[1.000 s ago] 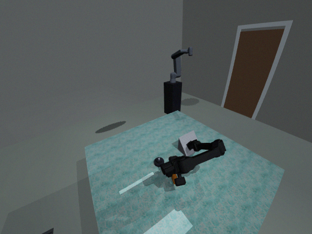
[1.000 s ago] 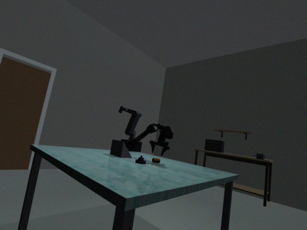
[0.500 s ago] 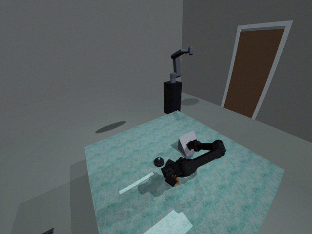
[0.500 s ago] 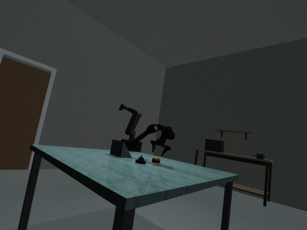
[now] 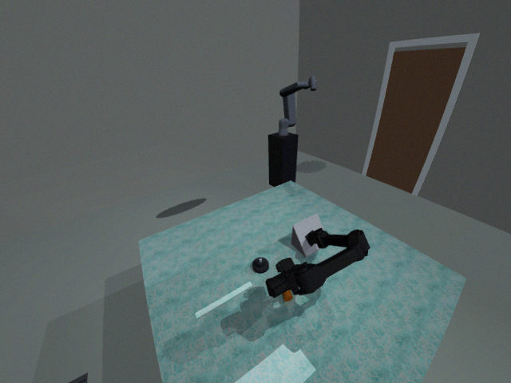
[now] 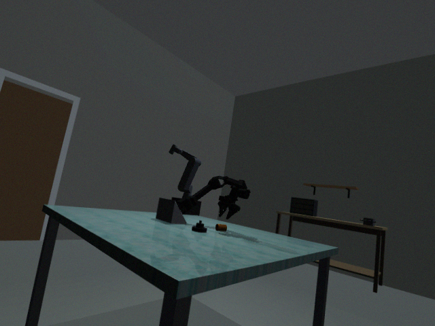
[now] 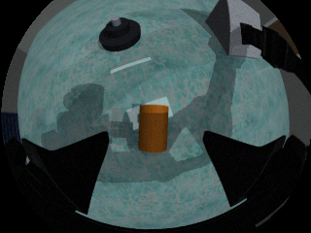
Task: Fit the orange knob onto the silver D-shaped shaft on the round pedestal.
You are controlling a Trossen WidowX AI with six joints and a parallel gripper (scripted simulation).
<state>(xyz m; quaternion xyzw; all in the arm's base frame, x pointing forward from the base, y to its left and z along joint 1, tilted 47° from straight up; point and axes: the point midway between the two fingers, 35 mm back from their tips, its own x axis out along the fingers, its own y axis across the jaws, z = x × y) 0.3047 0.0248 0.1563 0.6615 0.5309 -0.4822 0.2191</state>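
Now: the orange knob 1 cm ahead of my gripper tip, 1 cm to the left of it and 6 cm below it. The rest, counted from my gripper tip: round black pedestal (1 cm behind, 19 cm to the right, 5 cm below).
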